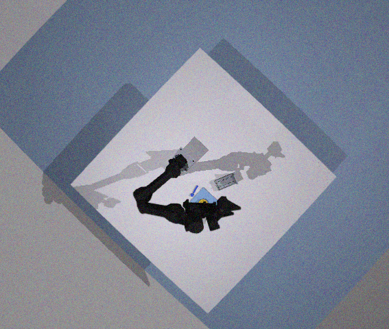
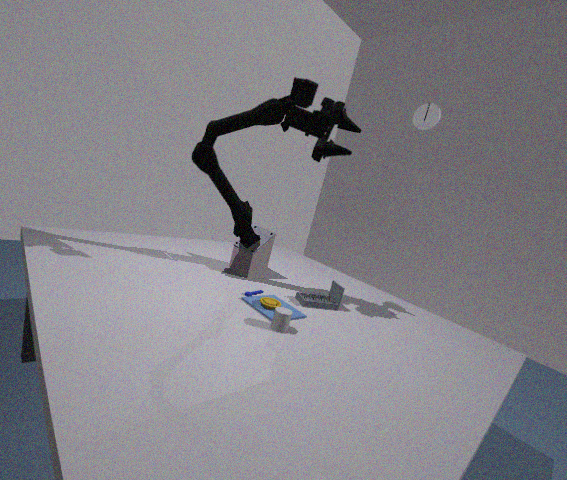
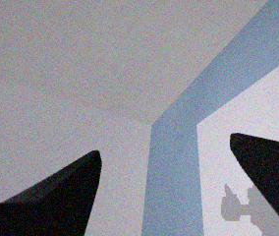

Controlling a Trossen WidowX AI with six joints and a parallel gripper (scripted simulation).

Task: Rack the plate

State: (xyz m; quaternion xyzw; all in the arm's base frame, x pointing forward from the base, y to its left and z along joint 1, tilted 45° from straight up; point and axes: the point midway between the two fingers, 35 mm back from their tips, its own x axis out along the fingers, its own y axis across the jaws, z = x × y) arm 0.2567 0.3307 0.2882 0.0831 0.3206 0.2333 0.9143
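Right now my gripper tip is 500 mm above the yellow plate, 130 mm to the left of it and 20 mm past it. From my gripper tip the other things lie so: light blue mat 520 mm below, 120 mm to the right, 30 mm behind; then grey dish rack 500 mm below, 70 mm to the left, 40 mm behind; then blue spoon 520 mm below, 130 mm to the right, 120 mm behind.
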